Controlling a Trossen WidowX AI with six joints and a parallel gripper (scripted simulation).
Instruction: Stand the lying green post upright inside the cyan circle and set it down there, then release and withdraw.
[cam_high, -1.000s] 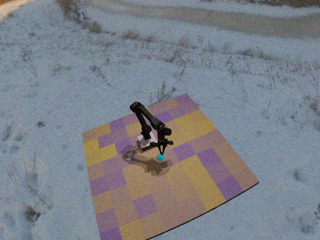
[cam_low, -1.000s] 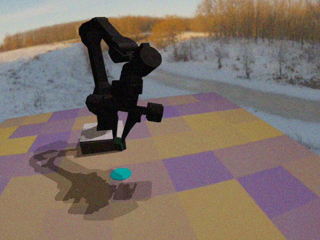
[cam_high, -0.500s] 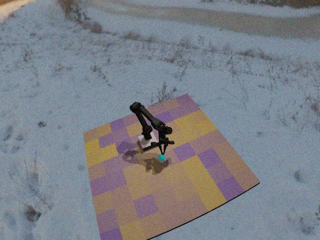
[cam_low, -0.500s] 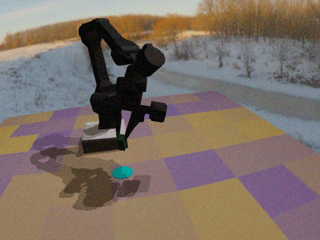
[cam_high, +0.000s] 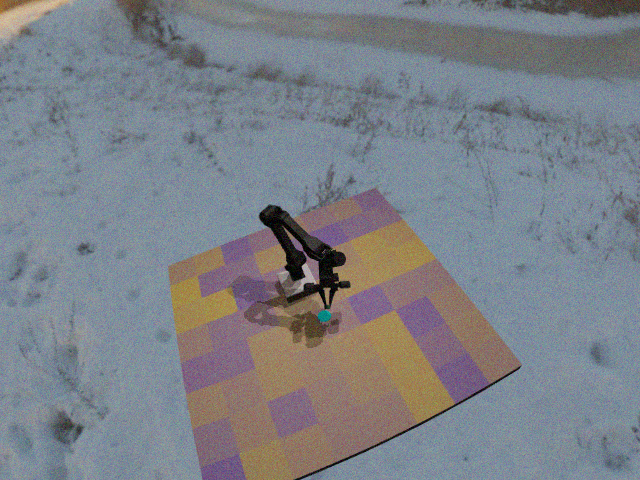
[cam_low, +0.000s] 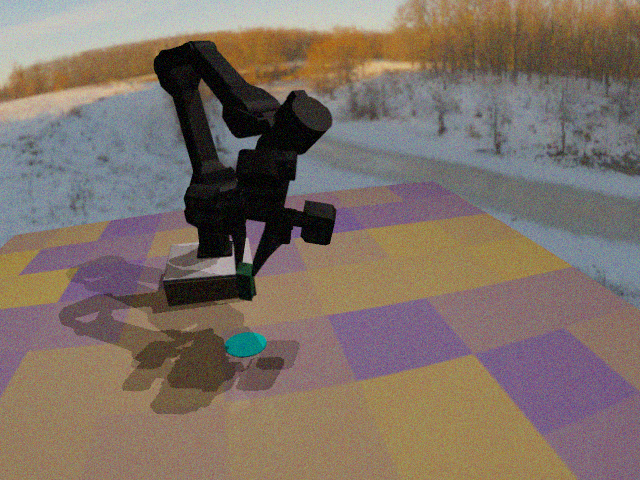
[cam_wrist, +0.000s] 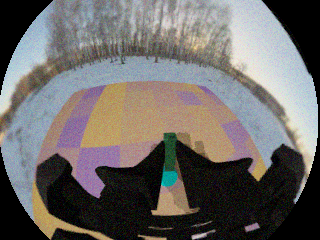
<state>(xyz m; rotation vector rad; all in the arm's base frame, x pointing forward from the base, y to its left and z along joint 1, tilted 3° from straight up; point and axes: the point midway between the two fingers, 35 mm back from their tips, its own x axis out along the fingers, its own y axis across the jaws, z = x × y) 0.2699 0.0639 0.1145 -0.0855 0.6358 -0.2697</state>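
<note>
Right now my gripper tip is 5 cm past the cyan circle, 2 cm to the left of it and 14 cm above it. Also, from my gripper tip: green post: 1 cm behind, 2 cm below.
</note>
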